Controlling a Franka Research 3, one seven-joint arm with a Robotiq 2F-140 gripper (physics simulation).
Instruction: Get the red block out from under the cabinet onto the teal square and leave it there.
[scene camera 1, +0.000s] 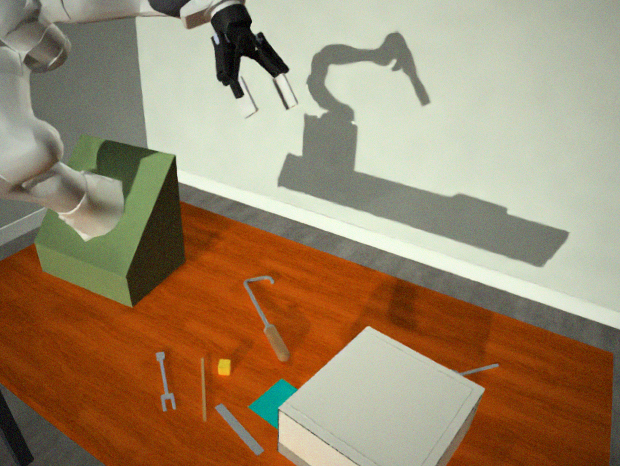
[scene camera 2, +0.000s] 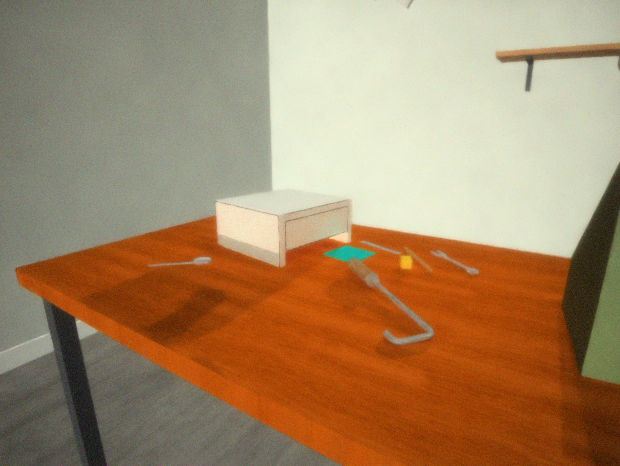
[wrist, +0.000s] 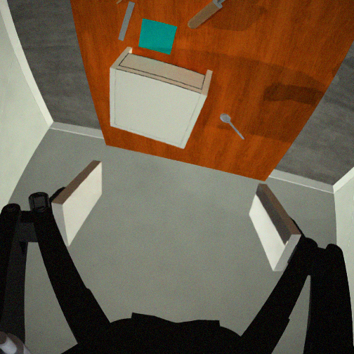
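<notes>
A white cabinet (scene camera 1: 380, 395) (scene camera 2: 250, 225) (wrist: 155, 105) stands on the table, with a low gap under its front. The teal square (scene camera 1: 273, 400) (scene camera 2: 349, 253) (wrist: 157, 36) lies flat in front of that side. The red block does not show in any view; the space under the cabinet is mostly hidden. A hook tool with a wooden handle (scene camera 1: 275, 343) (scene camera 2: 363, 271) (wrist: 204, 14) lies near the square, its bent metal end pointing away from the cabinet. My gripper (scene camera 1: 269, 105) (wrist: 178, 189) is open and empty, high above the table.
A yellow cube (scene camera 1: 224, 367) (scene camera 2: 405, 262), a thin stick (scene camera 1: 203, 390), a flat grey bar (scene camera 1: 239, 429) (wrist: 127, 21) and a forked tool (scene camera 1: 164, 380) (scene camera 2: 455, 262) lie near the square. A spoon-like tool (scene camera 2: 175, 263) (wrist: 233, 127) lies beside the cabinet. The green base block (scene camera 1: 155, 235) stands at the arm.
</notes>
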